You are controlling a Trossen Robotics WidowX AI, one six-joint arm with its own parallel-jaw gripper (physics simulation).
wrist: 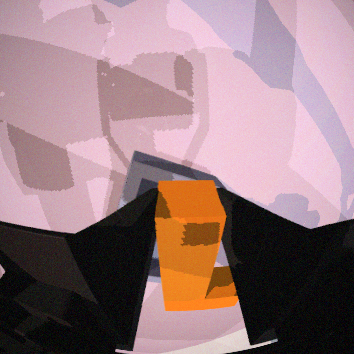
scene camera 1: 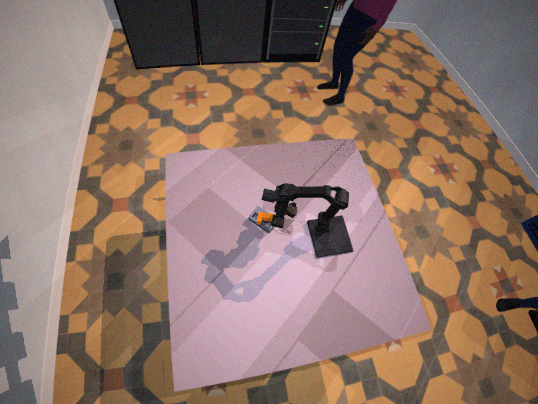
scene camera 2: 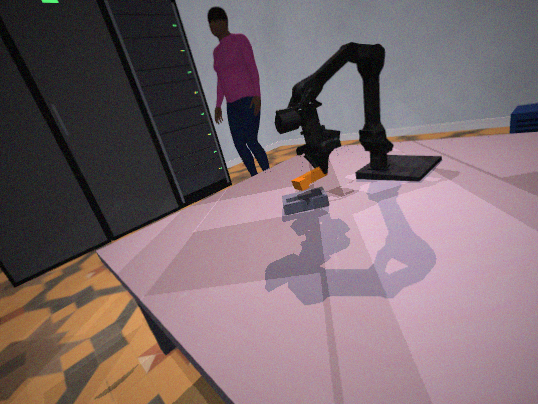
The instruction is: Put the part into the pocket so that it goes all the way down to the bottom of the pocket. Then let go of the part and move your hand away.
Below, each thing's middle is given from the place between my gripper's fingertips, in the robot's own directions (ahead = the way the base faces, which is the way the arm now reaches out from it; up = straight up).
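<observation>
Positions relative to my hand: orange part (wrist: 189, 219), 3 cm to the right and 5 cm ahead; grey pocket block (wrist: 144, 170), 5 cm ahead, 6 cm to the right and 7 cm below.
</observation>
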